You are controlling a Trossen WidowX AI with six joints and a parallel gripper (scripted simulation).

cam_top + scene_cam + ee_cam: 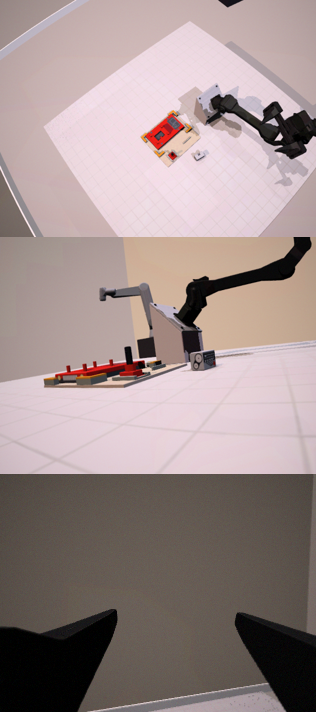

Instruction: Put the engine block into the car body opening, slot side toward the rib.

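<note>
Now: gripper tip 70 mm short of the engine block, 160 mm to the left of it and 560 mm above it.
</note>
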